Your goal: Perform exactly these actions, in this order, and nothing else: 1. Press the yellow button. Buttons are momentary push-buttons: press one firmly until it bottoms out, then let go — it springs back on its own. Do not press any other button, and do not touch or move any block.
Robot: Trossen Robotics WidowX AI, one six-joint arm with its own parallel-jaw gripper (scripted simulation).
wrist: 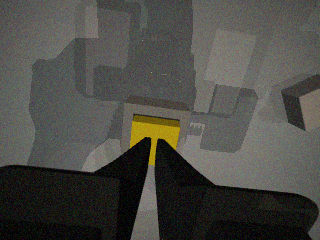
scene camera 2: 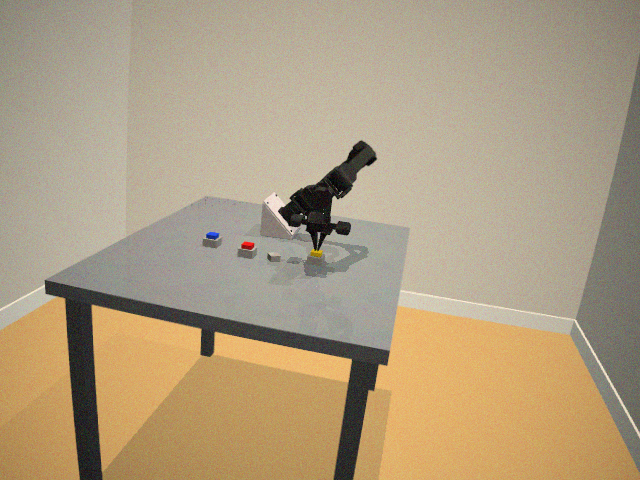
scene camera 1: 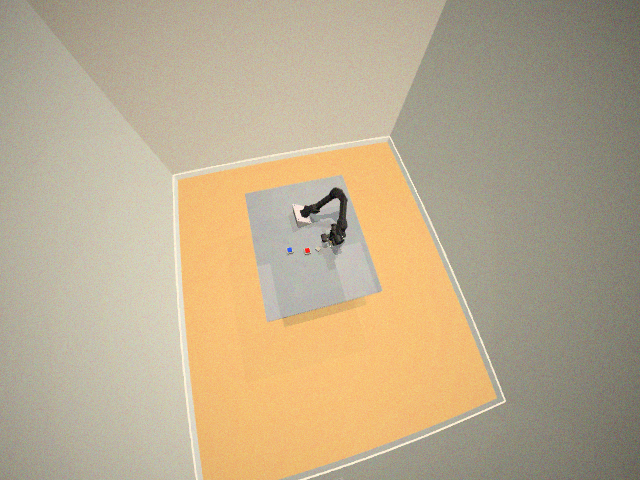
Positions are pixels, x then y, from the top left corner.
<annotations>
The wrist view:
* my gripper: 153, 144
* yellow button: 156, 128
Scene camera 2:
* my gripper: 316, 250
</annotations>
